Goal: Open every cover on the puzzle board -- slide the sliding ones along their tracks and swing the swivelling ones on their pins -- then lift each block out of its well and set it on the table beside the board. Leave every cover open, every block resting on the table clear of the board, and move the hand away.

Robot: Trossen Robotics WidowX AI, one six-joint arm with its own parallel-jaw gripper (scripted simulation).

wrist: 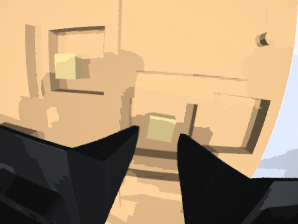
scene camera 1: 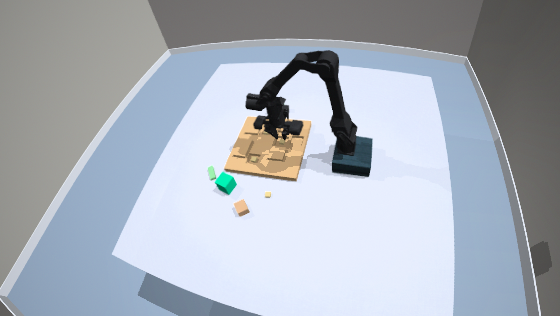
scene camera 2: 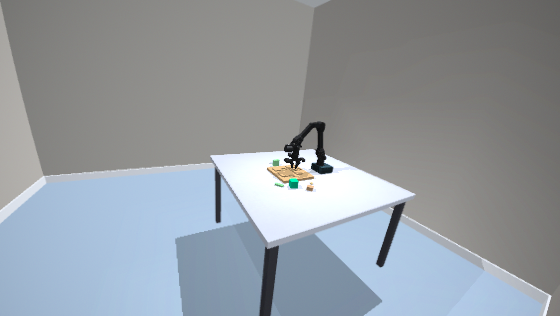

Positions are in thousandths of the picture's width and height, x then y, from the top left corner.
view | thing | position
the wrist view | my gripper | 532, 605
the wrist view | tan puzzle board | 784, 529
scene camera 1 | my gripper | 503, 441
